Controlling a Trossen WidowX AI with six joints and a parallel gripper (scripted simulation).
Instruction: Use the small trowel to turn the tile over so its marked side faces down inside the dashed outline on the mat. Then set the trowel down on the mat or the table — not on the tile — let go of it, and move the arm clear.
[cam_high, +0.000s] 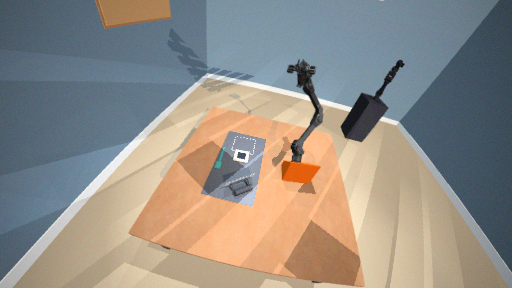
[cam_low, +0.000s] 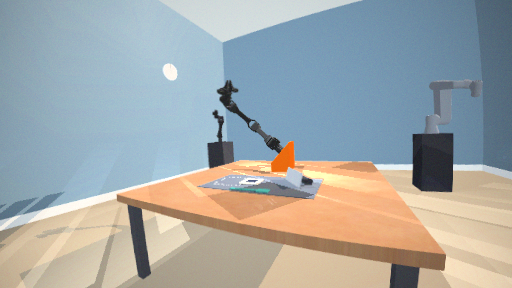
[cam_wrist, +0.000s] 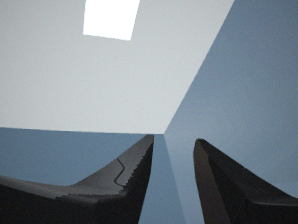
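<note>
Now: gripper tip 73 cm above the grey mat, 34 cm to the right of it and 26 cm short of it. The rest, counted from my gripper tip: flat teal tile 70 cm below, 40 cm ahead, 36 cm to the left.
</note>
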